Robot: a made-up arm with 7 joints. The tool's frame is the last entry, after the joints.
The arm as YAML. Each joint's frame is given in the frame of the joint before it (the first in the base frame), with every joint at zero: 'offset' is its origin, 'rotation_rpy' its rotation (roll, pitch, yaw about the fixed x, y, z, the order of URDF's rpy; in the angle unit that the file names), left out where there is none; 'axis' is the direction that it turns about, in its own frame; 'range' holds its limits. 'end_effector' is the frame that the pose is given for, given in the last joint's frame.
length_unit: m
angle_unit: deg
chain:
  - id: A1
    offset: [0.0, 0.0, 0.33]
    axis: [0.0, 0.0, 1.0]
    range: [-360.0, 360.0]
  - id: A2
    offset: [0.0, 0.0, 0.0]
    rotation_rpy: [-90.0, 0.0, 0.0]
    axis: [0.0, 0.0, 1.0]
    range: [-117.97, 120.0]
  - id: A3
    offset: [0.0, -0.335, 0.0]
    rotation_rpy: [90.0, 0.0, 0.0]
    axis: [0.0, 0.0, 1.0]
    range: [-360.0, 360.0]
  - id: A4
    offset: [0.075, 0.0, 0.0]
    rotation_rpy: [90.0, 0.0, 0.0]
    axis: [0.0, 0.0, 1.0]
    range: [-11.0, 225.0]
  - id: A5
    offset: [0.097, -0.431, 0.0]
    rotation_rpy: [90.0, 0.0, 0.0]
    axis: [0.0, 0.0, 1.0]
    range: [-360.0, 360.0]
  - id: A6
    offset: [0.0, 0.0, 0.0]
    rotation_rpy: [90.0, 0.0, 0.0]
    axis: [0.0, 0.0, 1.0]
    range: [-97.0, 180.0]
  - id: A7
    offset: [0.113, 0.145, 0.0]
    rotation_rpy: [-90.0, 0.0, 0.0]
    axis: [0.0, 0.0, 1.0]
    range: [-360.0, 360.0]
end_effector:
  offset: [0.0, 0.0, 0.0]
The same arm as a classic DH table. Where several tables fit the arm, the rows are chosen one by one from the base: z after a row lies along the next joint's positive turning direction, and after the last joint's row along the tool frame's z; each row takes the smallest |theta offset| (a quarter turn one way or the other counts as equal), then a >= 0, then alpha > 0; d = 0 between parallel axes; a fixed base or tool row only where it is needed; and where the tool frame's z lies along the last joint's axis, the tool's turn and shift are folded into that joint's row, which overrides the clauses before.
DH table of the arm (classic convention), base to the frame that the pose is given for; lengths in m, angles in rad. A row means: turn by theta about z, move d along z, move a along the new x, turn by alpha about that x. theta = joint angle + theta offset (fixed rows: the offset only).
A1: d 0.33, theta_offset 0, a 0, alpha -1.5708
A2: d 0, theta_offset 0, a 0, alpha 1.5708
A3: d 0.335, theta_offset 0, a 0.075, alpha 1.5708
A4: d 0, theta_offset 0, a 0.097, alpha 1.5708
A5: d 0.431, theta_offset 0, a 0, alpha 1.5708
A6: d 0, theta_offset 0, a 0.113, alpha -1.5708
A7: d 0.145, theta_offset 0, a 0, alpha 0
Joint limits (rad, base to tool): -6.2832..6.2832 -2.059..2.0944 -6.2832..6.2832 -0.192..3.927 -6.2832..6.2832 -1.693..3.1416 -6.2832..6.2832

